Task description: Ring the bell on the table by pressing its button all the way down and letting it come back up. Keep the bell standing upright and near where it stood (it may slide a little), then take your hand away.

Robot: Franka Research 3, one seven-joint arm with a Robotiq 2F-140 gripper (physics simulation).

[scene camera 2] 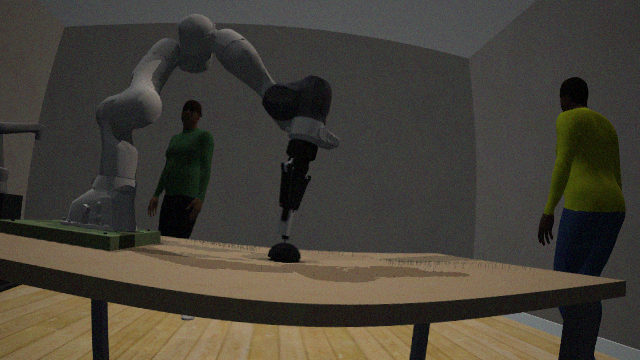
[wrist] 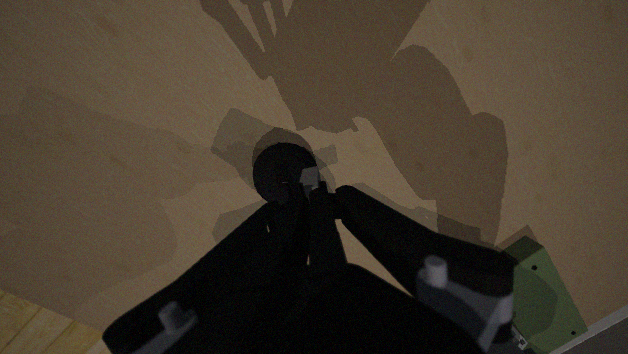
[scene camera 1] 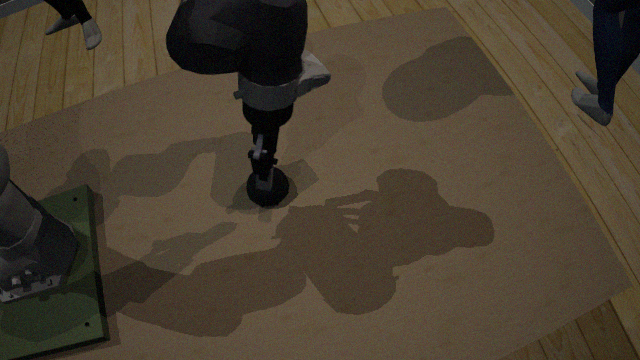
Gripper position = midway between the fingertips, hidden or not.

Note:
In view: my gripper [scene camera 1: 264, 186] and a bell [scene camera 1: 280, 185].
The bell shows as well in the wrist view [wrist: 281, 163]. My gripper is seen too in scene camera 2 [scene camera 2: 282, 234] and in the wrist view [wrist: 313, 179].

